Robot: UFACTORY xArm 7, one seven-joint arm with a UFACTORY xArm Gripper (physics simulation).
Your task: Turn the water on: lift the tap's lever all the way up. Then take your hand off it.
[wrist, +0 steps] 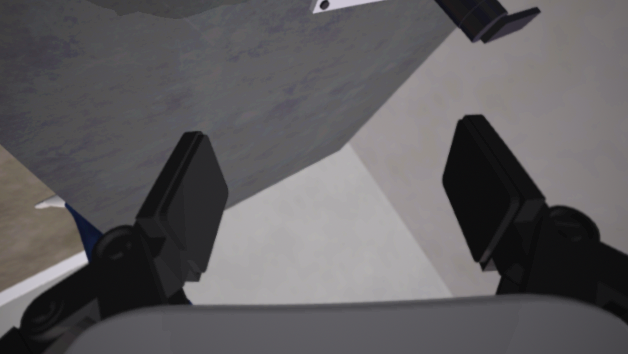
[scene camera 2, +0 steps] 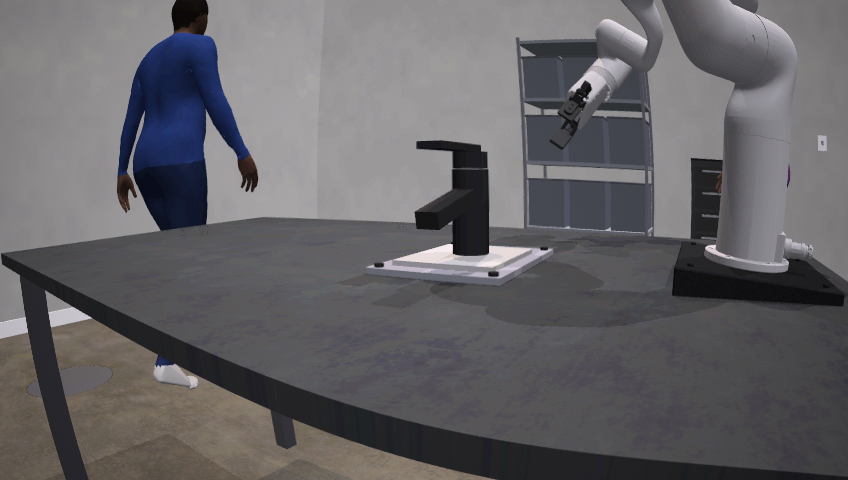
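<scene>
The black tap stands upright on a white base plate. Its flat lever sits on top and points the same general way as the spout; in the scene view it lies close to level. In the wrist view the lever is at the upper right, beyond the fingertips, and the tap's lower part is cut off. My gripper is open and empty. In the scene view it appears up and to the right of the tap, apart from the lever.
The robot's base stands on the dark table at the right. A person in blue is behind the table at the left. A grey shelf rack and a dark drawer unit stand at the back.
</scene>
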